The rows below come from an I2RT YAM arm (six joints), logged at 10 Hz.
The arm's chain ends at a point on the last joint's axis. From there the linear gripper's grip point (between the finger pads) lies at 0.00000 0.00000 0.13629 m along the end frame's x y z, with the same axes.
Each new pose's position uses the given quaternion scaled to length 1; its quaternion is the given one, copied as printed.
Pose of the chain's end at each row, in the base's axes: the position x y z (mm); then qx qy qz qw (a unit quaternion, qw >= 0):
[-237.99, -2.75, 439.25, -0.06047, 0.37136, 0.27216, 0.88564]
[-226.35, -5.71, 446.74, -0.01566, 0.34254, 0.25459, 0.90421]
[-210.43, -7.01, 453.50, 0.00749, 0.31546, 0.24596, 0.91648]
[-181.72, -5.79, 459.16, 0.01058, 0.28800, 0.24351, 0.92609]
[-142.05, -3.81, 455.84, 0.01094, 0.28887, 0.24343, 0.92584]
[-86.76, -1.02, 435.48, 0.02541, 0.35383, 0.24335, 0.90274]
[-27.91, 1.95, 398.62, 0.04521, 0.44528, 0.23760, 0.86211]
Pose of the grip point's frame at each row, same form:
[-152.83, 39.40, 536.95, -0.06047, 0.37136, 0.27216, 0.88564]
[-143.01, 21.92, 550.98, -0.01566, 0.34254, 0.25459, 0.90421]
[-131.12, 12.27, 562.65, 0.00749, 0.31546, 0.24596, 0.91648]
[-108.32, 10.66, 572.81, 0.01058, 0.28800, 0.24351, 0.92609]
[-68.42, 12.60, 569.35, 0.01094, 0.28887, 0.24343, 0.92584]
[1.99, 16.20, 537.47, 0.02541, 0.35383, 0.24335, 0.90274]
[79.66, 20.16, 480.31, 0.04521, 0.44528, 0.23760, 0.86211]

